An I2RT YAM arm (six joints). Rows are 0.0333 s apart.
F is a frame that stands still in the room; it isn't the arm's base.
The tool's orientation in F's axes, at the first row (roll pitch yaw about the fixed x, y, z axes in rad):
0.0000, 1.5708, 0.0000
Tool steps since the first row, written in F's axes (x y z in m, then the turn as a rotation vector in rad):
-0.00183, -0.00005, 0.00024, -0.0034, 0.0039, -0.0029
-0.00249, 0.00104, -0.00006, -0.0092, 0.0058, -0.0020
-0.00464, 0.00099, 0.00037, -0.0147, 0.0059, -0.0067
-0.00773, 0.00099, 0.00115, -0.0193, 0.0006, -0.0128
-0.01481, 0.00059, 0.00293, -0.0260, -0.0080, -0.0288
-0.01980, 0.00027, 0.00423, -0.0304, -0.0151, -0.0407
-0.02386, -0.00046, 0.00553, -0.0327, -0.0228, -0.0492
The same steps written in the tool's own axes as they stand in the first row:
-0.00024, -0.00005, -0.00183, 0.0029, 0.0039, -0.0034
0.00006, 0.00104, -0.00249, 0.0020, 0.0058, -0.0092
-0.00037, 0.00099, -0.00464, 0.0067, 0.0059, -0.0147
-0.00115, 0.00099, -0.00773, 0.0128, 0.0006, -0.0193
-0.00293, 0.00059, -0.01481, 0.0288, -0.0080, -0.0260
-0.00423, 0.00027, -0.01980, 0.0407, -0.0151, -0.0304
-0.00553, -0.00046, -0.02386, 0.0492, -0.0228, -0.0327

